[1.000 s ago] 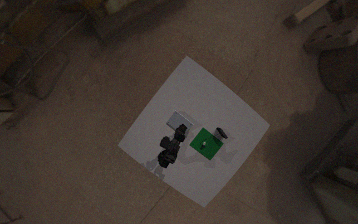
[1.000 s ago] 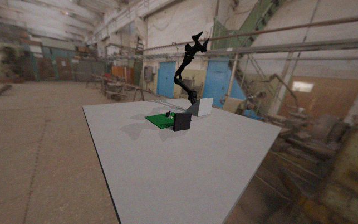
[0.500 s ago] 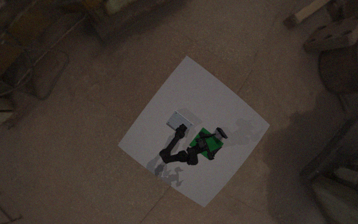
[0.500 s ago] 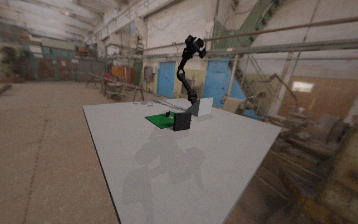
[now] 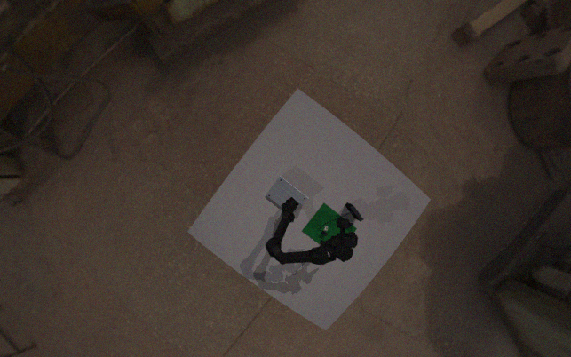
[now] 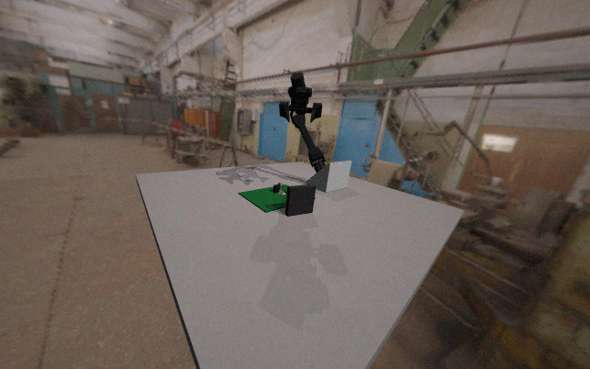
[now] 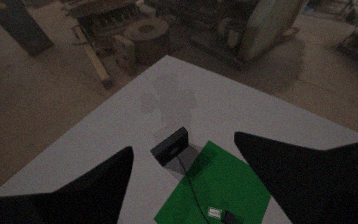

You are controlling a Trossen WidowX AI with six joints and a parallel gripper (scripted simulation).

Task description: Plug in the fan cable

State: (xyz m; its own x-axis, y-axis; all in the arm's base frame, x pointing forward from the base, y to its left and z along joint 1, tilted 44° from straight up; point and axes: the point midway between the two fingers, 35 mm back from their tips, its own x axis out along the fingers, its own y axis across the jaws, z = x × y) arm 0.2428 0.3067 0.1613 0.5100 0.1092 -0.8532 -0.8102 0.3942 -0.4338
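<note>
Now: gripper tip 34 cm above the dark plug, 13 cm to the left of it and 1 cm short of it. Round my gripper tip: black fan (31 cm below, 10 cm to the left, 4 cm ahead); green board (38 cm below, 9 cm to the right, 3 cm ahead).
</note>
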